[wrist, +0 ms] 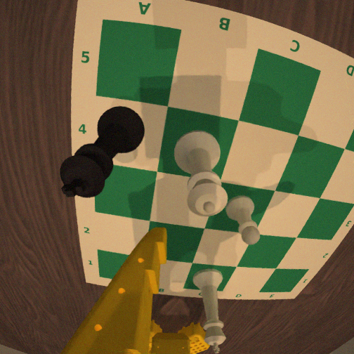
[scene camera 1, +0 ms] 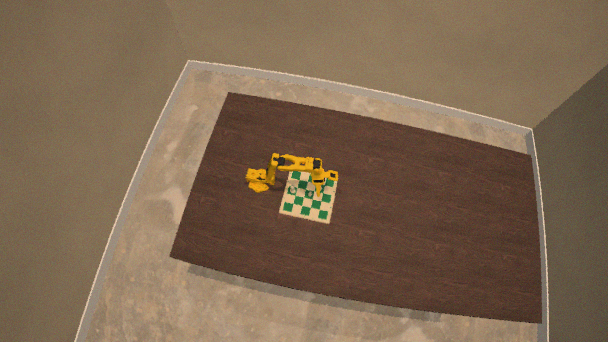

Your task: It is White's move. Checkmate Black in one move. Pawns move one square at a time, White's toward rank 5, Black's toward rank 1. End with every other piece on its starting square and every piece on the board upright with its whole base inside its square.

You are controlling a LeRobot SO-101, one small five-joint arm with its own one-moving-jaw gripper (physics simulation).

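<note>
The board has green and cream squares. A black king stands on A4 at the left in the wrist view. A white queen stands on B4, beside it. A white pawn stands on C3. A white king stands on C1. My gripper is open and empty over the board. One notched jaw shows in the wrist view, over the A and B files on the near ranks. In the scene view the arm hides the black king and blurs the queen.
The dark wooden table surrounds the board. The yellow arm base stands left of the board in the scene view, and the arm reaches over the board's upper part. Shadows of the gripper fall across ranks 4 and 5.
</note>
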